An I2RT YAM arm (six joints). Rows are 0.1 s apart.
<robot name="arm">
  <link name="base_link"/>
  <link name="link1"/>
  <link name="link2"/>
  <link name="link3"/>
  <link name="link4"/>
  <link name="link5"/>
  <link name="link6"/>
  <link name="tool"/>
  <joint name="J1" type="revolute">
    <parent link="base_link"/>
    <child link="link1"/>
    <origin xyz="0 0 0.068"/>
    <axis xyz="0 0 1"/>
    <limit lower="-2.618" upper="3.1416"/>
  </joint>
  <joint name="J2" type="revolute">
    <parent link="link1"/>
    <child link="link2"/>
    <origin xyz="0.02 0.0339 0.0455" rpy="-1.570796 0 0"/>
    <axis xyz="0 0 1"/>
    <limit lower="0" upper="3.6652"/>
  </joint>
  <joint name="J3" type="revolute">
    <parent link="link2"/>
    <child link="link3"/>
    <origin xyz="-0.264 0 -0.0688" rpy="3.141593 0 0"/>
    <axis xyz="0 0 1"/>
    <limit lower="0" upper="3.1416"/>
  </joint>
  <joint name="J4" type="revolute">
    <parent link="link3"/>
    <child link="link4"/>
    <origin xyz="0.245 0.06 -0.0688"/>
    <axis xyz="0 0 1"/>
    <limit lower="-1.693" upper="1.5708"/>
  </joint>
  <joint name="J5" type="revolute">
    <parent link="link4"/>
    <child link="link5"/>
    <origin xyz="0.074 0.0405 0.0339" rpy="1.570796 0 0"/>
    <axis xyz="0 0 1"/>
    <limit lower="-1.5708" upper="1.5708"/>
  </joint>
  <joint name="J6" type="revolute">
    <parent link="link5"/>
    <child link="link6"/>
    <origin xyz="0.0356 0 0.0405" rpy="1.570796 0 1.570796"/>
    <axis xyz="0 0 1"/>
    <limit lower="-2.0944" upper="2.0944"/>
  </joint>
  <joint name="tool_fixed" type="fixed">
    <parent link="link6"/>
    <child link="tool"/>
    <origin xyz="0 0 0" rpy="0 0 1.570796"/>
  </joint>
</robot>
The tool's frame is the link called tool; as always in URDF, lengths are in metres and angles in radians.
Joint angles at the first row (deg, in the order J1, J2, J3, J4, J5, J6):
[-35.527, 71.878, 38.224, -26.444, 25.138, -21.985]
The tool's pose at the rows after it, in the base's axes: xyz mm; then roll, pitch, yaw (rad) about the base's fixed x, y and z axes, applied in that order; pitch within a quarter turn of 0, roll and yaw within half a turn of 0:
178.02 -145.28 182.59 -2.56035 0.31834 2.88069
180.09 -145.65 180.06 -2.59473 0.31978 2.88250
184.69 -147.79 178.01 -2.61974 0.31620 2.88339
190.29 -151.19 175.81 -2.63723 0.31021 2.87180
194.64 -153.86 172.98 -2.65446 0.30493 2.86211
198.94 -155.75 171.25 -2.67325 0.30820 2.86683
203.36 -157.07 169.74 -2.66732 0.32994 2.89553
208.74 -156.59 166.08 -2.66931 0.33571 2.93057
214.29 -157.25 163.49 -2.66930 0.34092 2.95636
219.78 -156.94 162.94 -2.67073 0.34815 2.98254
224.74 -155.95 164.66 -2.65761 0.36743 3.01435
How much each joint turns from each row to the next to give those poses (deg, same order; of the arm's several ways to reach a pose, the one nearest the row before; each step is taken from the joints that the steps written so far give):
[0.063, 1.035, -0.021, 0.012, -0.141, 0.439]
[-0.048, 0.858, 0.212, -0.013, -1.932, 0.190]
[0.048, 1.650, 0.876, 0.035, -1.273, 0.175]
[0.044, 2.129, 1.242, -0.046, -0.509, 0.761]
[0.000, 1.779, 0.867, 0.090, -0.591, 0.617]
[0.063, 1.287, 0.684, 0.449, -1.159, -0.038]
[0.240, 0.656, -0.159, 2.480, -0.693, -1.169]
[0.657, 1.149, -0.072, 1.864, -0.839, -1.189]
[0.488, 1.273, 0.333, 1.478, -0.568, -0.859]
[0.625, 0.880, 0.528, 0.907, -0.642, -0.710]
[0.711, 0.177, 0.239, 1.483, -0.268, -0.859]

